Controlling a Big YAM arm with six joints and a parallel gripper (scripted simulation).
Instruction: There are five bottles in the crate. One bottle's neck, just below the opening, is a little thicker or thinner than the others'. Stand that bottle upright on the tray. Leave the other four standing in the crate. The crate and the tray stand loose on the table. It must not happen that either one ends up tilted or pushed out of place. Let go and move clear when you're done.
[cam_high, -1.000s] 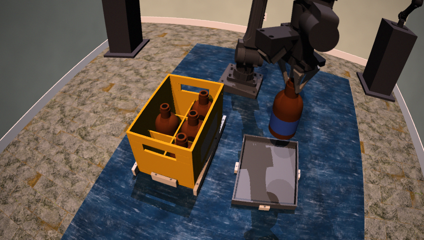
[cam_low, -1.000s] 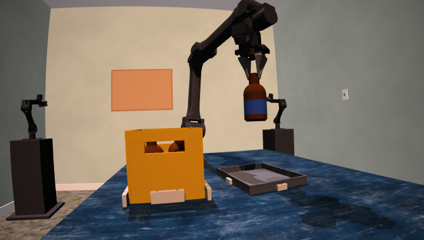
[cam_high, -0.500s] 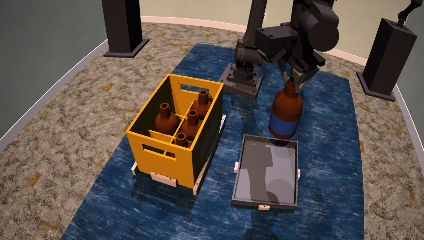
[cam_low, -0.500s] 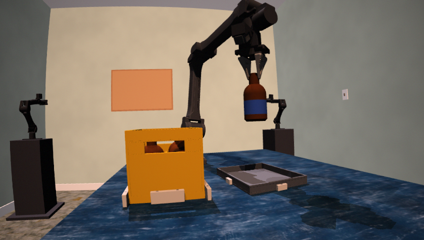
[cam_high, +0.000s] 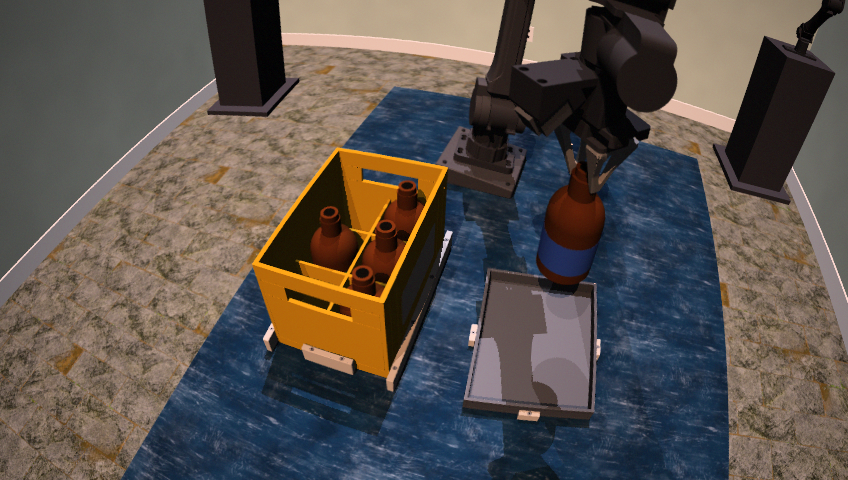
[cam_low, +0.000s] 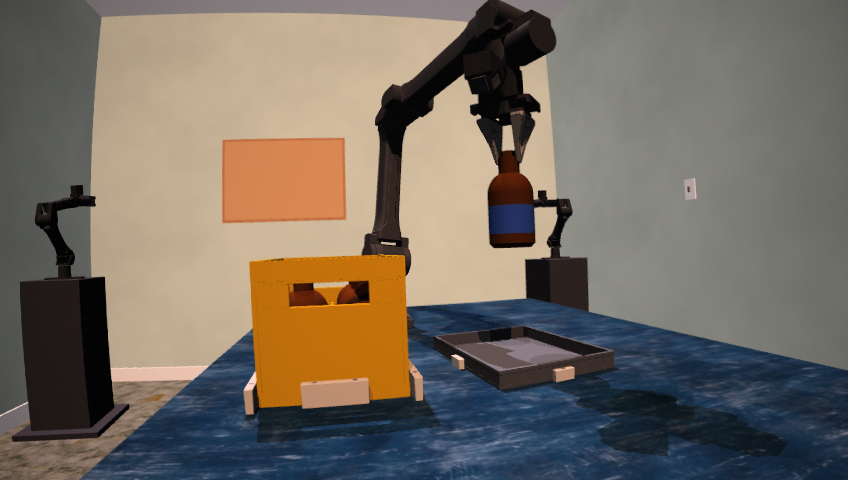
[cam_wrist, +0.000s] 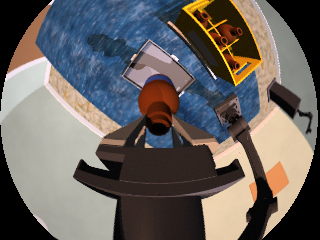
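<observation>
My hand is 31 cm above the dark grey tray. Round my hand: orange crate (28 cm to the right, 24 cm below, 5 cm behind).
</observation>
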